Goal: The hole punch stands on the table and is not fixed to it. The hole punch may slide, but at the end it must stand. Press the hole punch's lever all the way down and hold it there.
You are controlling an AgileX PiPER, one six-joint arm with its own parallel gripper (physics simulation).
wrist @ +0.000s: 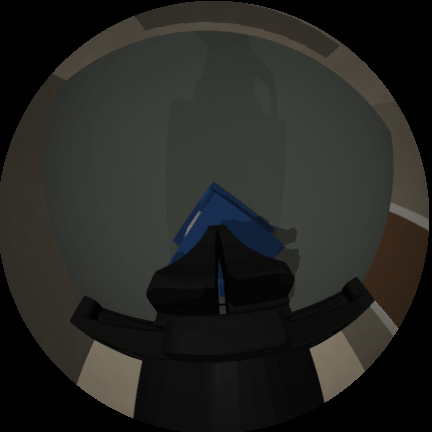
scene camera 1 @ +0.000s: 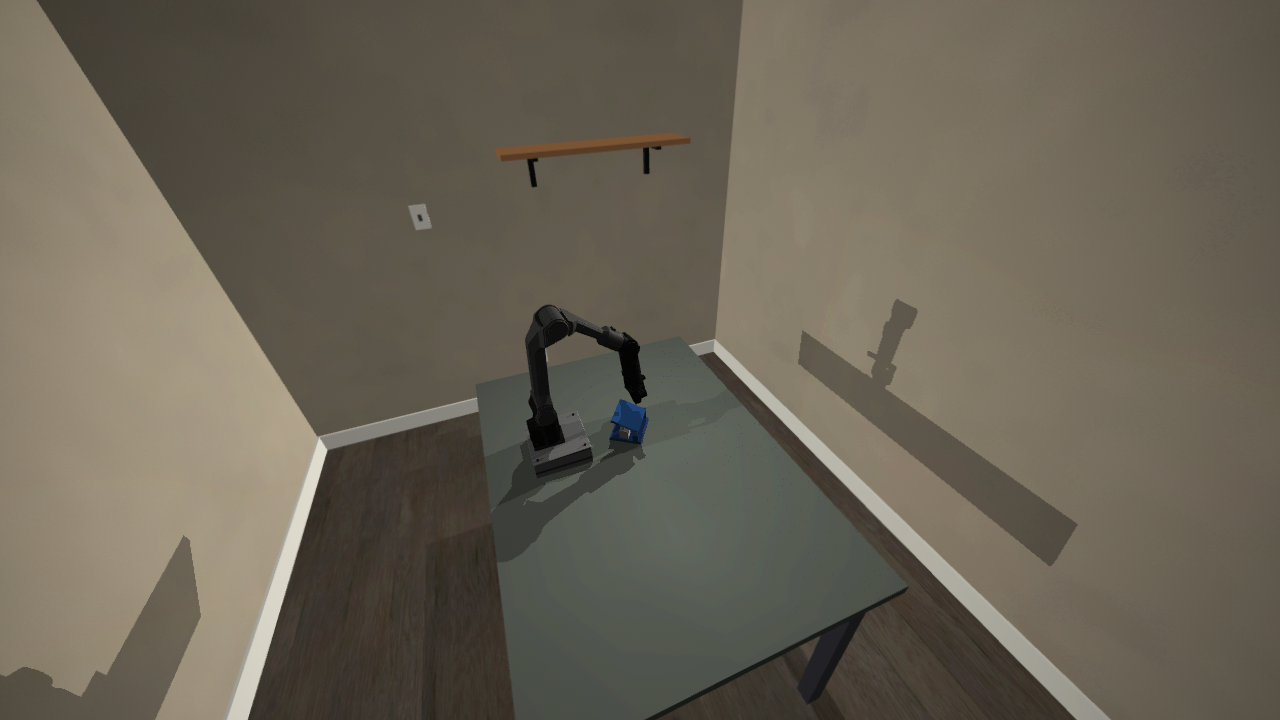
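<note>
The blue hole punch (scene camera 1: 615,437) (wrist: 213,185) stands upright on the table (scene camera 1: 698,537) (wrist: 110,150), near the arm's base. Its blue lever (scene camera 1: 629,414) (wrist: 220,210) is raised and tilted over the base, and a pale part shows in the gap between them. My gripper (scene camera 1: 638,399) (wrist: 217,235) is shut and holds nothing. It points down, with its tips at or just above the lever's upper side in the scene view. In the wrist view the fingers cover part of the lever. I cannot tell whether the tips touch it.
The arm's grey base plate (scene camera 1: 563,456) stands on the table beside the hole punch. A wooden shelf (scene camera 1: 590,147) hangs on the back wall, well above the table. The arm's shadow falls across the table and the hole punch.
</note>
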